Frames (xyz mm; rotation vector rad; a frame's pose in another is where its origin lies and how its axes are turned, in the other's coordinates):
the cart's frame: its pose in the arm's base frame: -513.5 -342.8 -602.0 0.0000 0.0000 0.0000
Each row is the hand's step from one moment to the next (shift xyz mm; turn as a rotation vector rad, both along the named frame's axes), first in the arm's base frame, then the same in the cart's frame.
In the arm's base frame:
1: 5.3 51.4 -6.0 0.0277 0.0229 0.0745
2: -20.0 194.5 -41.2 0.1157 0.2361 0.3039
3: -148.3 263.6 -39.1 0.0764 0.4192 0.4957
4: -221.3 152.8 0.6 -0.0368 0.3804 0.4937
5: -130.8 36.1 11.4 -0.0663 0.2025 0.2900
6: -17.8 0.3 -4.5 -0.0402 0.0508 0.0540
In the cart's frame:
1: 5.3 51.4 -6.0 0.0277 0.0229 0.0745
2: -20.0 194.5 -41.2 0.1157 0.2361 0.3039
3: -148.3 263.6 -39.1 0.0764 0.4192 0.4957
4: -221.3 152.8 0.6 -0.0368 0.3804 0.4937
5: -130.8 36.1 11.4 -0.0663 0.2025 0.2900
6: -17.8 0.3 -4.5 -0.0402 0.0508 0.0540

